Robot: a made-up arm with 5 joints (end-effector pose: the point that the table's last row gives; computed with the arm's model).
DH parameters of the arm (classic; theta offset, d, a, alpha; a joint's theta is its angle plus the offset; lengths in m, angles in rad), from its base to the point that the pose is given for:
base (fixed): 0 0.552 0.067 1.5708
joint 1: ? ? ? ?
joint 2: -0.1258 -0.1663 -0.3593 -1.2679
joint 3: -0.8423 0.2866 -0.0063 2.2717
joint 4: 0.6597 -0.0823 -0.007 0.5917
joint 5: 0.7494 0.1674 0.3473 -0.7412
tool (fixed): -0.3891 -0.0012 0 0
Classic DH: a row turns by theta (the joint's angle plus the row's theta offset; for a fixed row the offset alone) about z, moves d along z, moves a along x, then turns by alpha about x.
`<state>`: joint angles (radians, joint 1 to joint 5).
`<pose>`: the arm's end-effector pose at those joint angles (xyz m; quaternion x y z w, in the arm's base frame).
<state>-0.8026 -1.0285 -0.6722 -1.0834 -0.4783</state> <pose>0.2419 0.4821 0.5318 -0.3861 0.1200 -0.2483 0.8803</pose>
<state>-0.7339 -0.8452 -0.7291 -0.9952 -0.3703</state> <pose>0.3055 0.5268 0.5825 -0.2794 0.0957 -0.2078 0.9325</pose>
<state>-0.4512 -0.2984 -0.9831 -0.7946 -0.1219</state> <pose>0.3715 0.5315 0.9206 0.0349 -0.1556 -0.1118 0.9809</pose>
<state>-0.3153 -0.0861 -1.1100 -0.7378 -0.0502</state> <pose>0.3056 0.4676 1.0729 0.1342 -0.2996 -0.0825 0.9409</pose>
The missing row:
joint 1: -1.5708 -0.176 0.009 -1.5708
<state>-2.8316 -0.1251 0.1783 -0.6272 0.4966</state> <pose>0.0044 0.4601 0.1060 -0.0828 0.9307 -0.2430 0.2605</pose>
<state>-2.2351 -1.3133 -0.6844 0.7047 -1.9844</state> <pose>-0.3049 0.4731 0.4586 -0.4491 0.7246 0.4485 0.2685</pose>
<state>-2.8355 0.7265 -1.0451 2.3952 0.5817</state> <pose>0.4332 -0.0256 0.3189 0.7870 -0.3985 0.1232 0.4546</pose>
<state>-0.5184 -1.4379 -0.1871 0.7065 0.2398</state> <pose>-0.0881 0.8545 0.3181 0.0081 0.2002 0.5804 0.7893</pose>
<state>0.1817 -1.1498 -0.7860 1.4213 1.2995</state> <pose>-0.1915 0.5412 0.6190 0.2891 0.0304 0.9568 0.0097</pose>
